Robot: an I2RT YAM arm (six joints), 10 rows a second.
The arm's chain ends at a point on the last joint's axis. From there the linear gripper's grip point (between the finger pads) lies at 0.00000 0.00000 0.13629 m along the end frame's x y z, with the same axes.
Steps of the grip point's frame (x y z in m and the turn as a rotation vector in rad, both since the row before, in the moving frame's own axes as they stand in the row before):
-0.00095, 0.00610, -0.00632, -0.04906, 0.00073, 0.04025
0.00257, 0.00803, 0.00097, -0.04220, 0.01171, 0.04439
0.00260, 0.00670, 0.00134, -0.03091, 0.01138, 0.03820
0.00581, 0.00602, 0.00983, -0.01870, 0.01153, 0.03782
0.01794, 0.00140, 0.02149, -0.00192, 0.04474, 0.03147
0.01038, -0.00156, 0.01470, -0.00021, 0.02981, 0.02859
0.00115, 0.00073, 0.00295, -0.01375, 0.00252, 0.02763
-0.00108, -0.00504, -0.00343, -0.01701, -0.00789, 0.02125
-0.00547, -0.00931, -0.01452, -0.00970, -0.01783, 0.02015
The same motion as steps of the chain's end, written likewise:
-0.00091, -0.00058, -0.00616, -0.04906, 0.00073, 0.04025
0.00110, 0.00225, 0.00110, -0.04220, 0.01171, 0.04439
0.00113, 0.00246, 0.00141, -0.03091, 0.01138, 0.03820
0.00429, 0.00344, 0.00986, -0.01870, 0.01153, 0.03782
0.01185, 0.00104, 0.02163, -0.00192, 0.04474, 0.03147
0.00632, -0.00165, 0.01476, -0.00021, 0.02981, 0.02859
0.00083, -0.00115, 0.00296, -0.01375, 0.00252, 0.02763
0.00002, -0.00735, -0.00341, -0.01701, -0.00789, 0.02125
-0.00303, -0.01061, -0.01449, -0.00970, -0.01783, 0.02015

